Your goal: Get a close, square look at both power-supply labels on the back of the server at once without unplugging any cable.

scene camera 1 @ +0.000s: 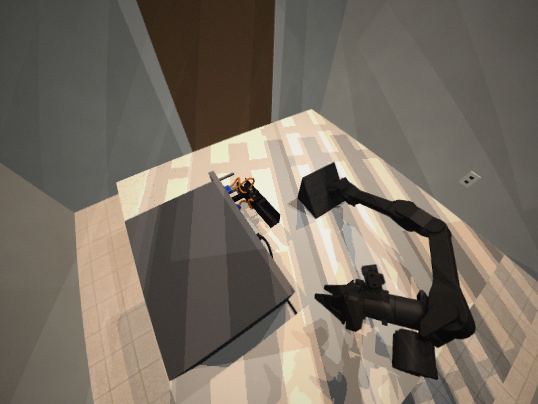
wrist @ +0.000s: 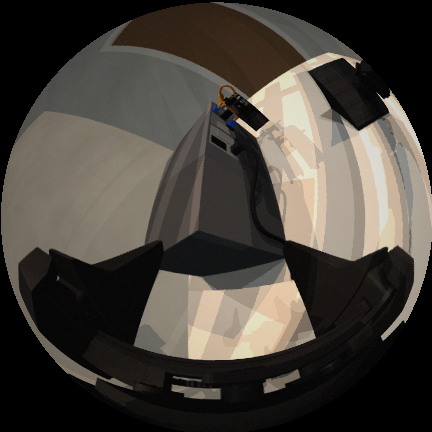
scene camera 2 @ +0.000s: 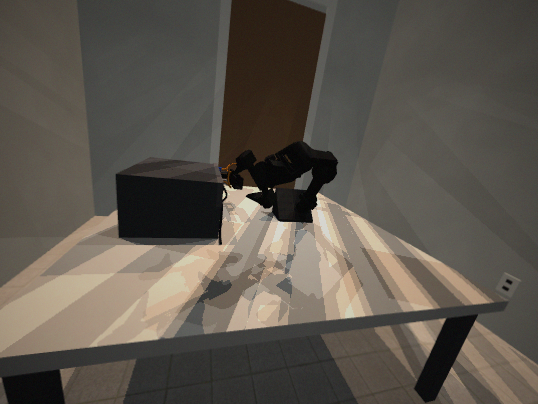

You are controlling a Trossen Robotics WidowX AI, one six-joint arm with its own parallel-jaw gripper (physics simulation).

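Where they show: gripper, fingertip midpoint: (scene camera 1: 319, 291) (wrist: 224, 247) (scene camera 2: 239, 184); arm's base, origin of the base link: (scene camera 1: 334, 188) (scene camera 2: 302, 207).
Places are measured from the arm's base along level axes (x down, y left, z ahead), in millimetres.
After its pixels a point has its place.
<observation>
The dark server box (scene camera 1: 200, 270) @[x -148, y -11, z 617 mm] (scene camera 2: 170, 205) @[x -57, y 163, z 631 mm] (wrist: 220, 195) @[x -116, y 125, z 458 mm] stands on the table. Its back panel shows steeply slanted in the wrist view, with blue plugs (wrist: 232, 123) @[x -80, y -138, z 409 mm], a dark square socket (wrist: 219, 141) @[x -116, y -14, z 439 mm] and a black plug (wrist: 237, 148) @[x -83, y -1, z 426 mm]. Orange cables (scene camera 1: 245, 184) @[x -103, y -199, z 334 mm] (scene camera 2: 229, 167) @[x -149, y -171, z 364 mm] (wrist: 226, 89) @[x -159, y -155, z 327 mm] loop at the far end. A black cable (scene camera 1: 268, 245) @[x -60, y 26, z 413 mm] (wrist: 254, 200) @[x -34, y 93, z 456 mm] hangs from the black plug. I cannot make out either power-supply label. My gripper (scene camera 1: 320, 291) @[x -154, y 225, z 421 mm] (scene camera 2: 248, 196) (wrist: 224, 247) @[x -154, y 225, z 421 mm] is open and empty, off the server's near back corner and apart from it.
A long black part (scene camera 1: 263, 205) @[x -85, y -92, z 335 mm] (wrist: 250, 112) @[x -83, y -95, z 349 mm] juts out behind the orange cables. The arm's black base block (scene camera 1: 320, 191) @[x -14, y -25, z 71 mm] (scene camera 2: 293, 205) @[x -5, y -13, z 48 mm] (wrist: 350, 95) @[x 1, y -11, z 80 mm] sits on the table (scene camera 1: 230, 380) @[x 63, y 233, z 734 mm] (scene camera 2: 270, 305) @[x 63, y 541, z 408 mm] behind the server. A wall with an outlet (scene camera 1: 470, 179) (scene camera 2: 508, 285) stands at the right.
</observation>
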